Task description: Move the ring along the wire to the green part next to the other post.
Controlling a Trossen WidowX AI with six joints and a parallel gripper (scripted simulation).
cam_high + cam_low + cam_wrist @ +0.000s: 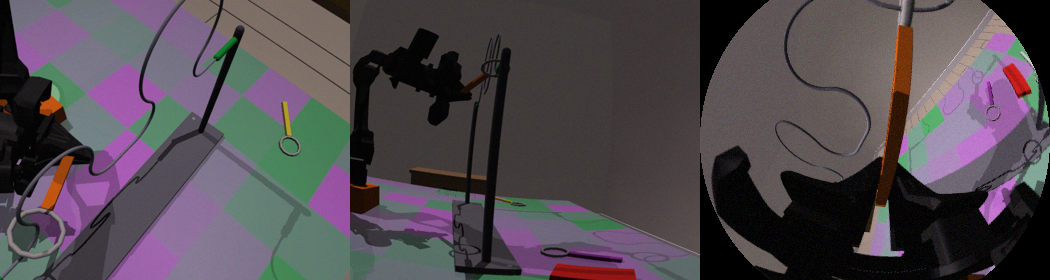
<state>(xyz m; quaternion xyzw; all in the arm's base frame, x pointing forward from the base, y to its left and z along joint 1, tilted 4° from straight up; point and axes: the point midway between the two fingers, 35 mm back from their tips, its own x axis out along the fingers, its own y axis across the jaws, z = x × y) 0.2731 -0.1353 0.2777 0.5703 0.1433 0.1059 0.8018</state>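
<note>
Now: the orange-handled ring 8 cm to the right of my gripper tip and 3 cm above it. From my gripper tip the other things lie so: red block (37 cm to the right, 32 cm below, 15 cm ahead); then purple-handled ring (33 cm below, 23 cm to the right, 20 cm ahead); then yellow-handled ring (47 cm to the left, 33 cm below, 30 cm ahead).
</note>
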